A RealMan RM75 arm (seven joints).
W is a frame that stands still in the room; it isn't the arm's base.
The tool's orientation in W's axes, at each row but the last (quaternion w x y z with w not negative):
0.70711, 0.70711, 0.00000, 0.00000
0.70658, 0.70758, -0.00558, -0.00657
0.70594, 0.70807, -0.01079, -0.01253
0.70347, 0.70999, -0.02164, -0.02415
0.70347, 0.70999, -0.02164, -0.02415
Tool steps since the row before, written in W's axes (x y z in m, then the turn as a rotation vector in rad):
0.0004, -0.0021, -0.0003, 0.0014, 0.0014, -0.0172
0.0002, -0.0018, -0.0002, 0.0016, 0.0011, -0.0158
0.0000, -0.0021, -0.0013, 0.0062, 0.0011, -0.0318
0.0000, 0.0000, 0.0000, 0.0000, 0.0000, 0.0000
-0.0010, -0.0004, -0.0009, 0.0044, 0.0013, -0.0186
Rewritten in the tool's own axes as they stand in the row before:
0.0004, -0.0003, 0.0021, 0.0014, -0.0172, -0.0014
0.0002, -0.0002, 0.0018, 0.0016, -0.0158, -0.0011
0.0001, -0.0013, 0.0021, 0.0062, -0.0318, -0.0012
0.0000, 0.0000, 0.0000, 0.0000, 0.0000, 0.0000
-0.0010, -0.0009, 0.0005, 0.0044, -0.0186, -0.0014

